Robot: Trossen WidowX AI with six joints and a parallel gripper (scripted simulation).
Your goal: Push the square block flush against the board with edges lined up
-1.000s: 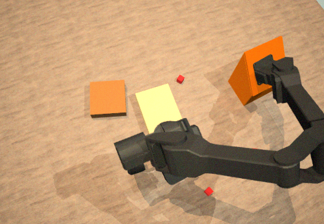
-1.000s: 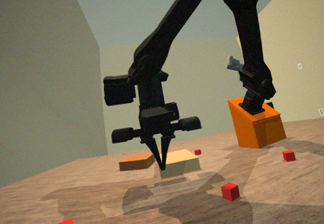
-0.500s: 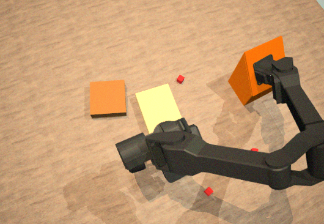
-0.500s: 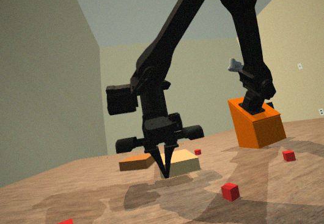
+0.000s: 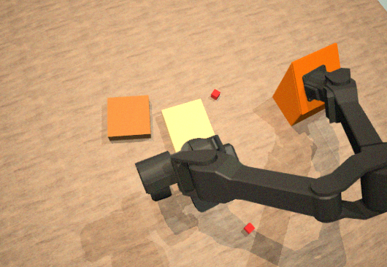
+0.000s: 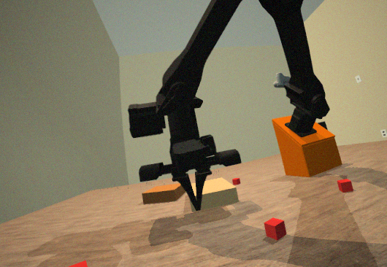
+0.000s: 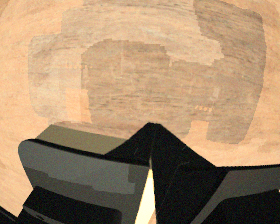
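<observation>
My gripper tip is now 5 cm past the board, 9 cm to the left of it and 1 cm below it. Also, from my gripper tip: square block 5 cm ahead, 20 cm to the right, 1 cm above.
</observation>
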